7 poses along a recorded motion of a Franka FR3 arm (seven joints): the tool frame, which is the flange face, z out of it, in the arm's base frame.
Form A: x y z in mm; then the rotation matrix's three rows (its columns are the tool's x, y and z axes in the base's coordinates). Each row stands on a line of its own.
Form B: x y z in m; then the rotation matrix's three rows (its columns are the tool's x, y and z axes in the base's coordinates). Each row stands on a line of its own. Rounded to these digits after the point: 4 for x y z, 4 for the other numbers.
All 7 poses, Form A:
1:
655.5 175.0 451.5
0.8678 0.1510 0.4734
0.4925 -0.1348 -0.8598
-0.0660 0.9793 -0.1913
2:
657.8 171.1 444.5
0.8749 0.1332 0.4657
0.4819 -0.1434 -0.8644
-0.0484 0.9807 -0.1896
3:
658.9 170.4 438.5
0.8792 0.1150 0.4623
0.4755 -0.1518 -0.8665
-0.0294 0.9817 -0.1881
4:
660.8 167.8 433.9
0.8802 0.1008 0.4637
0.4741 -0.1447 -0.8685
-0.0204 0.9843 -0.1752
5:
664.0 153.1 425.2
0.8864 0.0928 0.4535
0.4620 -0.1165 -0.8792
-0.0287 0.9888 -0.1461
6:
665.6 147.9 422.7
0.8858 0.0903 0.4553
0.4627 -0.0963 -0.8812
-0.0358 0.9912 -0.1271
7:
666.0 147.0 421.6
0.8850 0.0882 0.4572
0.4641 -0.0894 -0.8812
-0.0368 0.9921 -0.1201
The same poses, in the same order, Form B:
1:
0.6555 0.1750 0.4515
0.8678 0.1510 0.4734
0.4925 -0.1348 -0.8598
-0.0660 0.9793 -0.1913

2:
0.6578 0.1711 0.4445
0.8749 0.1332 0.4657
0.4819 -0.1434 -0.8644
-0.0484 0.9807 -0.1896

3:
0.6589 0.1704 0.4385
0.8792 0.1150 0.4623
0.4755 -0.1518 -0.8665
-0.0294 0.9817 -0.1881

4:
0.6608 0.1678 0.4339
0.8802 0.1008 0.4637
0.4741 -0.1447 -0.8685
-0.0204 0.9843 -0.1752

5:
0.6640 0.1531 0.4252
0.8864 0.0928 0.4535
0.4620 -0.1165 -0.8792
-0.0287 0.9888 -0.1461

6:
0.6656 0.1479 0.4227
0.8858 0.0903 0.4553
0.4627 -0.0963 -0.8812
-0.0358 0.9912 -0.1271

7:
0.6660 0.1470 0.4216
0.8850 0.0882 0.4572
0.4641 -0.0894 -0.8812
-0.0368 0.9921 -0.1201

